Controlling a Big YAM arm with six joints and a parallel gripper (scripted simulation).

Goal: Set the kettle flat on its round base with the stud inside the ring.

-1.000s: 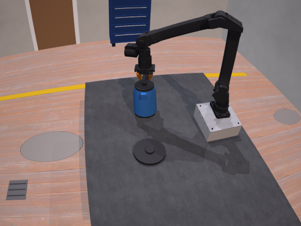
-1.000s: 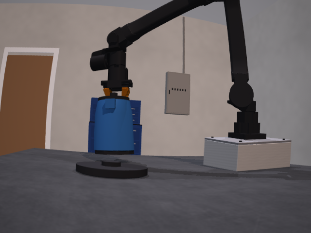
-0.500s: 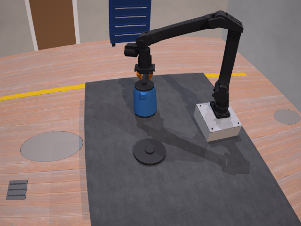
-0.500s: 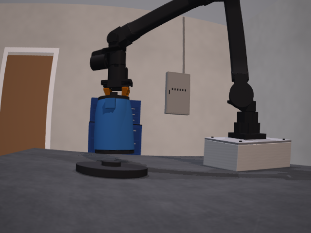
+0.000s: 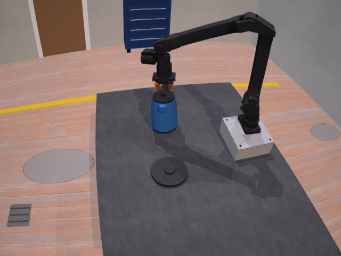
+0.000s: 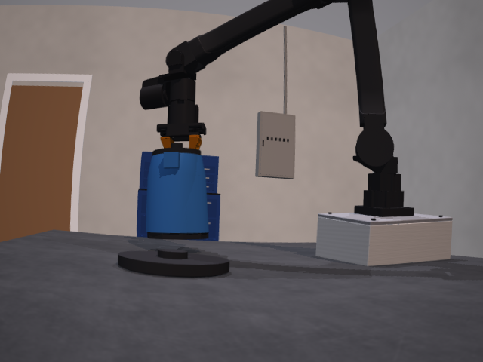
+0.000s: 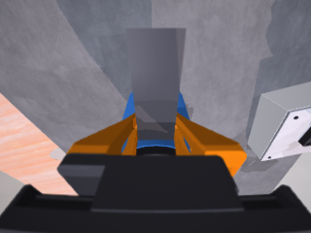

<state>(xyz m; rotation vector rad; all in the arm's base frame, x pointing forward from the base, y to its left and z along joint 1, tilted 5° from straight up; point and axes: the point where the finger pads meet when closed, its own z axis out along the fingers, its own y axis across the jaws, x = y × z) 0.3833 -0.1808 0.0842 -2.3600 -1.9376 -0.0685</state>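
My gripper is now 5 cm above the blue kettle and 3 cm to the right of it. Round my hand: black round base: 34 cm to the left, 16 cm below, 2 cm ahead.
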